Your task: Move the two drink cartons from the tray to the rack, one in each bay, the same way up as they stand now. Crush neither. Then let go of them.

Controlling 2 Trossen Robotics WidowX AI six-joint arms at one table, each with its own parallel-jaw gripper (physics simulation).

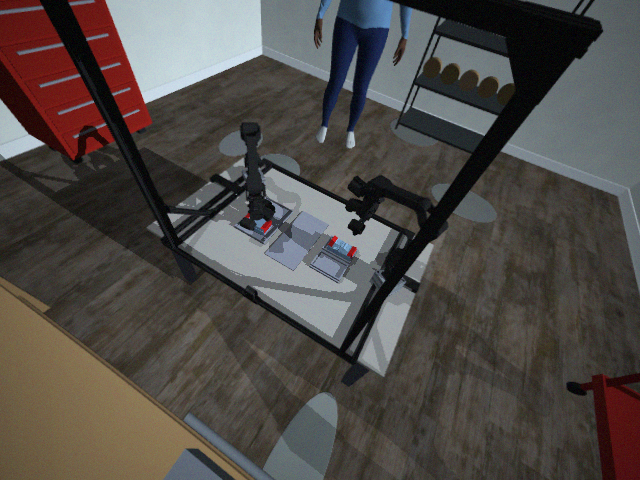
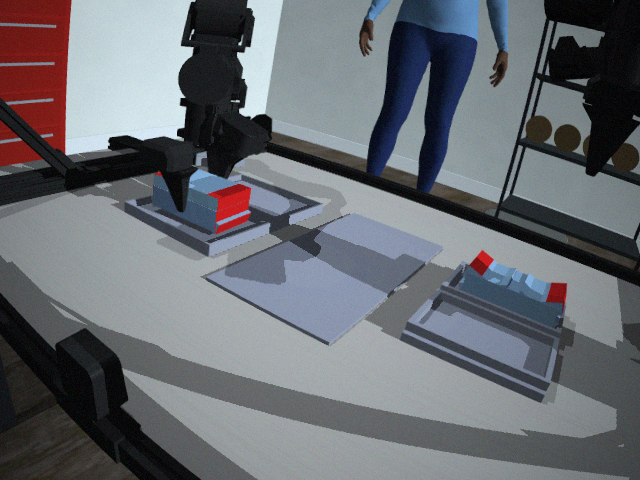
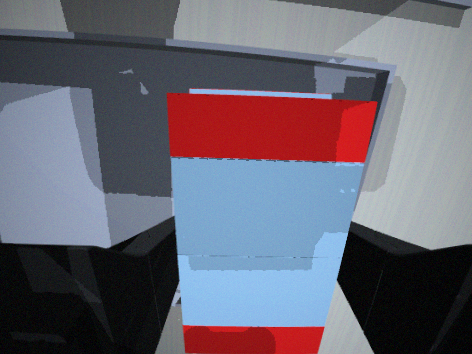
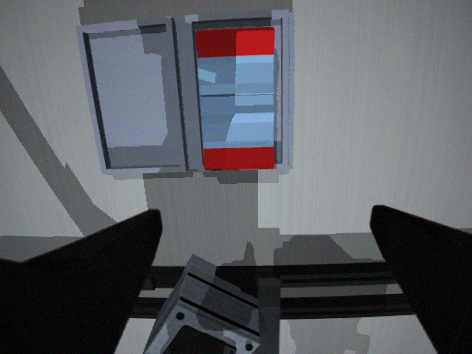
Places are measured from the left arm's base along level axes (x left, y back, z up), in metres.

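Pixels of known places: left gripper, fingertip midpoint: (image 1: 257, 224) (image 2: 198, 205) (image 3: 253, 216); right gripper, fingertip midpoint: (image 2: 589, 170) (image 4: 265, 218); right arm's base, link origin: (image 4: 197, 353).
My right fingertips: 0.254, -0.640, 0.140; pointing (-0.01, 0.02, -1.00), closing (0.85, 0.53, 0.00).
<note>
For each thing: its top centre in the pictures, then the offset to it from my right fingertips, as dx, dy, dz. "spot": a spot on its surface instead. Level surfaces: height alone.
- light-blue drink carton with red ends, surface spot: (image 3: 263, 204) (image 1: 261, 222) spot: -0.339, +0.293, -0.135
- grey tray, top centre: (image 3: 149, 200) (image 2: 228, 202) (image 1: 265, 218) -0.301, +0.348, -0.179
- second carton, top centre: (image 4: 236, 103) (image 2: 517, 281) (image 1: 342, 246) -0.034, +0.024, -0.154
- grey rack, top centre: (image 4: 185, 98) (image 2: 499, 310) (image 1: 335, 256) -0.082, +0.001, -0.175
- flat grey mat, surface height: dz -0.191
A light-blue drink carton with red ends (image 1: 260, 225) (image 2: 205, 200) (image 3: 263, 204) lies in the grey tray (image 1: 281, 210) (image 2: 237, 238) (image 3: 129, 123) at the left of the table. My left gripper (image 1: 257, 220) (image 2: 201, 183) (image 3: 253, 216) reaches down over it, and its fingers press on the carton's two long sides. A second carton (image 1: 341, 247) (image 2: 509, 286) (image 4: 236, 98) lies in the far bay of the grey rack (image 1: 328, 268) (image 2: 461, 367) (image 4: 180, 105); the near bay is empty. My right gripper (image 1: 356, 228) (image 4: 265, 218) is open and empty, above the table behind the rack.
A flat grey mat (image 1: 296, 238) (image 2: 328, 276) lies between tray and rack. Black frame posts (image 1: 461, 190) stand around the table. A person (image 1: 351, 57) (image 2: 432, 71) stands behind it, beside a black shelf unit (image 1: 456, 90).
</note>
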